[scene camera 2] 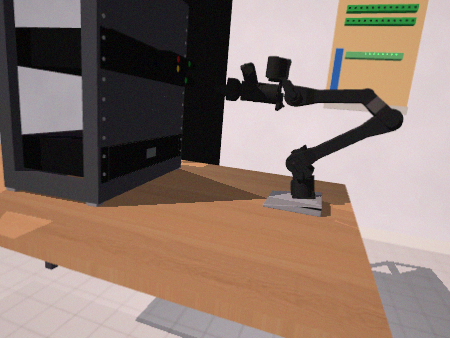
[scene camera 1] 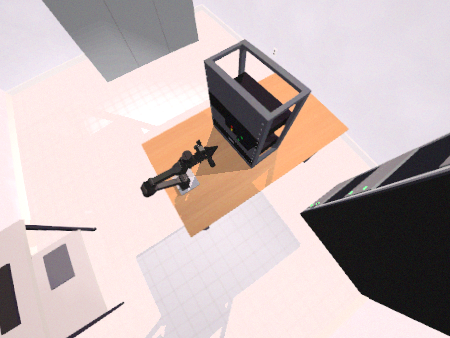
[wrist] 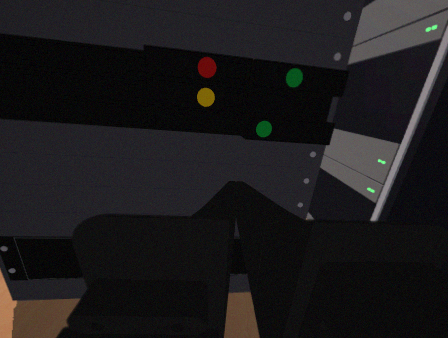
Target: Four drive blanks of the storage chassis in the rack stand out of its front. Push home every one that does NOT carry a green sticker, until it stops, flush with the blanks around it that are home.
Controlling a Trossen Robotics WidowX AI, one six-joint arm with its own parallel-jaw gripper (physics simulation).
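Frame: origin at the arm's base, x ahead, y left, z up, level; millimetres.
Seen in the pictures: gripper, between the fingertips: (scene camera 2: 214, 87) (scene camera 1: 217, 146) (wrist: 235, 188); arm's base, origin of its link: (scene camera 2: 303, 195) (scene camera 1: 184, 185).
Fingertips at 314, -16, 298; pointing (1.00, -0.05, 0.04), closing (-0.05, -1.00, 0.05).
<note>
Offsets run from my fingertips to a thing's top centre, as dx, dy, dz. "spot": to the spot under its first point. Level surfaces: height alone.
The black storage chassis {spot: +145, +182, +18} (scene camera 1: 220, 113) (scene camera 2: 135, 56) (wrist: 65, 82) sits in the grey rack (scene camera 1: 290, 105) (scene camera 2: 91, 115). In the wrist view, a red-stickered blank (wrist: 207, 67) stands out at the upper middle. A yellow-stickered blank (wrist: 206, 97) lies below it; how far it stands out is hard to tell. An upper green-stickered blank (wrist: 294, 78) and a lower green-stickered blank (wrist: 264, 129) stand out at the right end. My gripper (scene camera 1: 217, 148) (scene camera 2: 226, 90) (wrist: 235, 188) is shut and empty, in front of the rack, apart from it and below the chassis row in the wrist view.
A dark unit with a small grey label {spot: +166, +87, -220} (scene camera 2: 151, 153) sits low in the rack. The rack and the arm's grey base plate (scene camera 1: 192, 188) (scene camera 2: 280, 201) stand on the wooden table {dz -319} (scene camera 1: 230, 200) (scene camera 2: 225, 250). A large black cabinet (scene camera 1: 390, 235) stands beyond the table in scene camera 1.
</note>
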